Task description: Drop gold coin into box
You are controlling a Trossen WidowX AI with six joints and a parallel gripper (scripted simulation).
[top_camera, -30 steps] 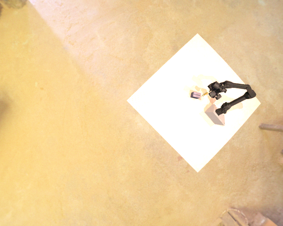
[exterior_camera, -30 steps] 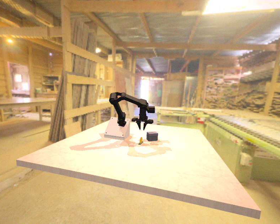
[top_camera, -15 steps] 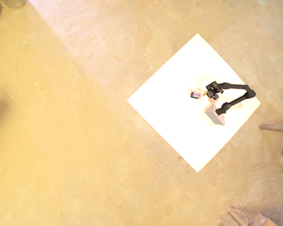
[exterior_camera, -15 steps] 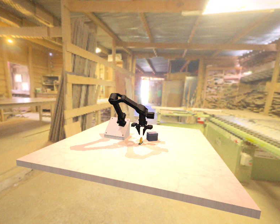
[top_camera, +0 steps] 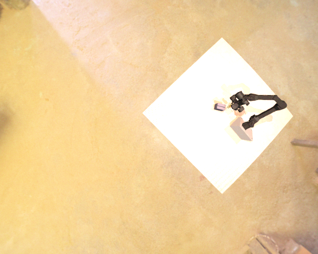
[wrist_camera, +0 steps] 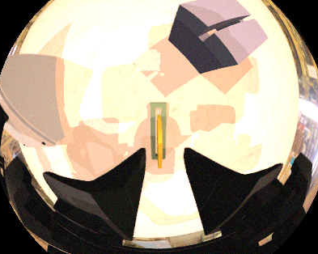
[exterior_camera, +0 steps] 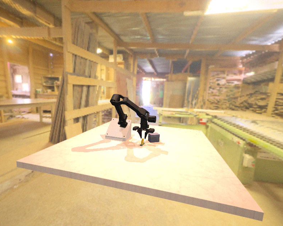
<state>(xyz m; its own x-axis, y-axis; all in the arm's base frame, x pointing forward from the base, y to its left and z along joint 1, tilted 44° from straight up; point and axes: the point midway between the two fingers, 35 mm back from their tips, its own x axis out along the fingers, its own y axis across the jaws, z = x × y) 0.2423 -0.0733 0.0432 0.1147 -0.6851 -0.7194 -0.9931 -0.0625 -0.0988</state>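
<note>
The gold coin lies 20 mm below my gripper tip.
</note>
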